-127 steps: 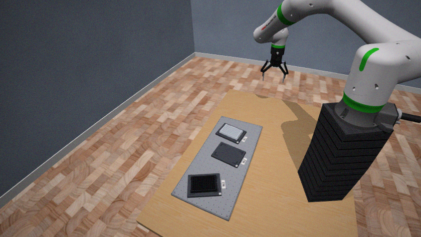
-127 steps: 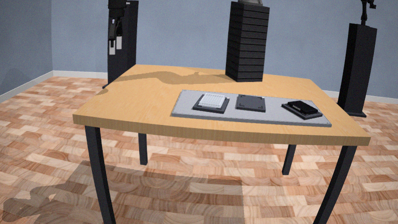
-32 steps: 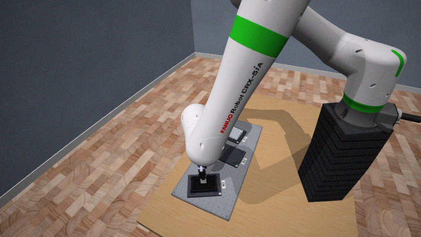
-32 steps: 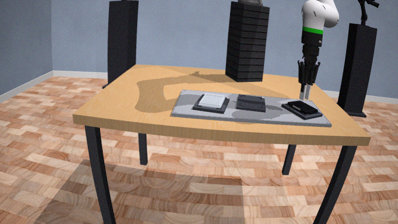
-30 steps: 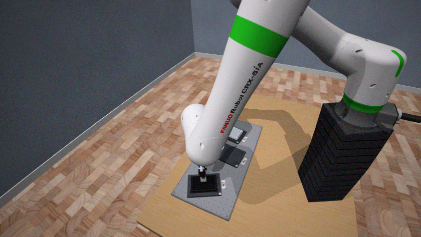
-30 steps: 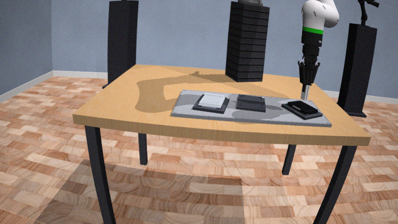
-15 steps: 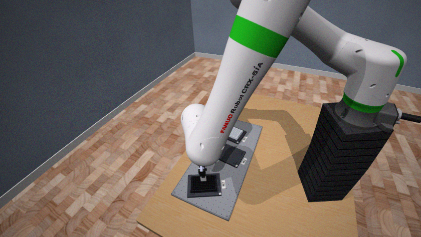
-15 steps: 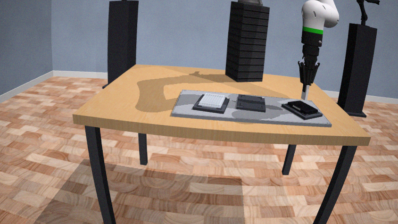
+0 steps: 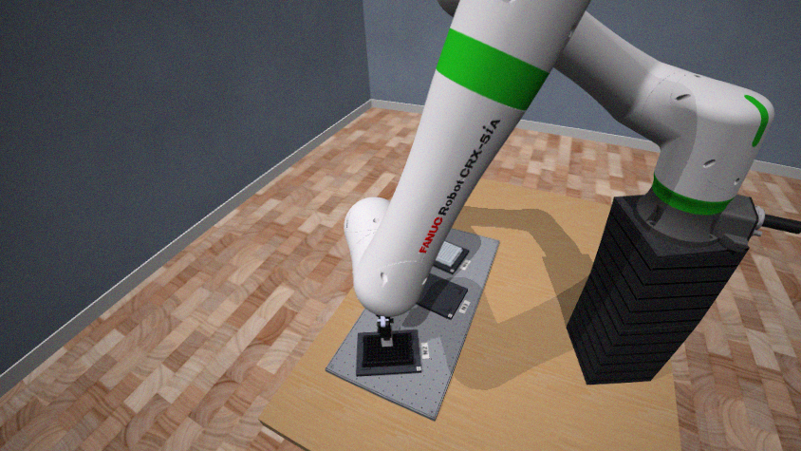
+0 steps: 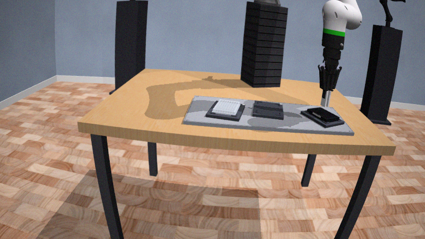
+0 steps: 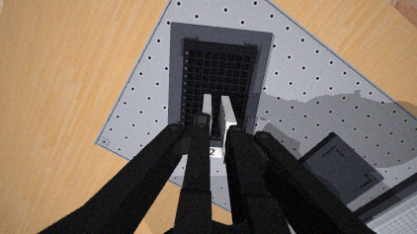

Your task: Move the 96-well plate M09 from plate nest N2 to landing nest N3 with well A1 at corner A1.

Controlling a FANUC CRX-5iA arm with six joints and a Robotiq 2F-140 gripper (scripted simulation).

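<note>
Now: hand 7 cm above the black 96-well plate M09. From my hand the other things lie so: N2 label (8 cm behind, 5 cm to the right, 9 cm below); then plate nest N2 (8 cm below); then landing nest N3 (2 cm behind, 23 cm to the right, 8 cm below).
</note>
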